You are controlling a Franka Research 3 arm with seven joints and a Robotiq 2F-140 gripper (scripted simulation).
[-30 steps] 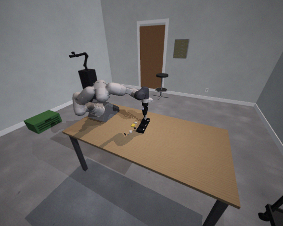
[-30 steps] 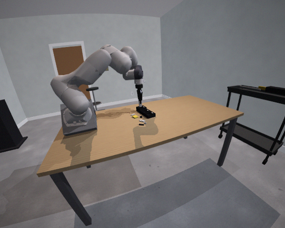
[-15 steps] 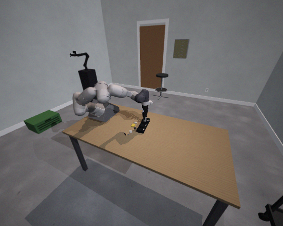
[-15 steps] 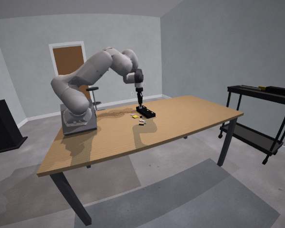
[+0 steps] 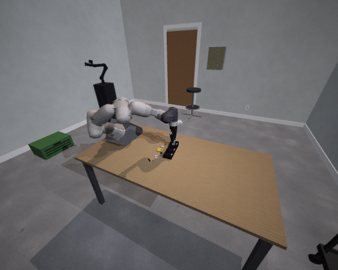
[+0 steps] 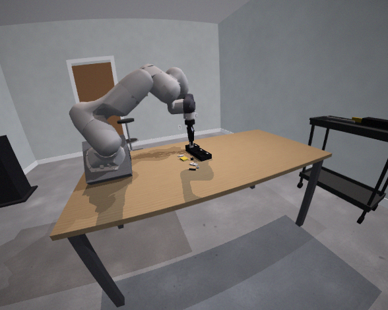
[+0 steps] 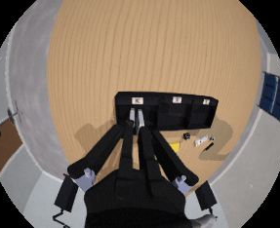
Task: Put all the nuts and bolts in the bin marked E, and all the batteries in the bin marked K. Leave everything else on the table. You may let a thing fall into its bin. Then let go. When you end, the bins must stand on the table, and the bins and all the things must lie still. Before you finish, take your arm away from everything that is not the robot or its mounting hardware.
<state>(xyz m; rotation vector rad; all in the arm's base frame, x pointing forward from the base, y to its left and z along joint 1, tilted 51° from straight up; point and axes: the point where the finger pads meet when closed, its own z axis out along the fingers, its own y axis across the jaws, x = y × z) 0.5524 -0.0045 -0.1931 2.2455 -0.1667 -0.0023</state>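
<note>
Right now the dark piece is 300 mm to the right of my hand, 130 mm behind it and 50 mm below it. The rest, counted from my hand: yellow piece 120 mm to the right, 110 mm behind, 50 mm below; white spotted card 230 mm to the right, 90 mm behind, 50 mm below.
</note>
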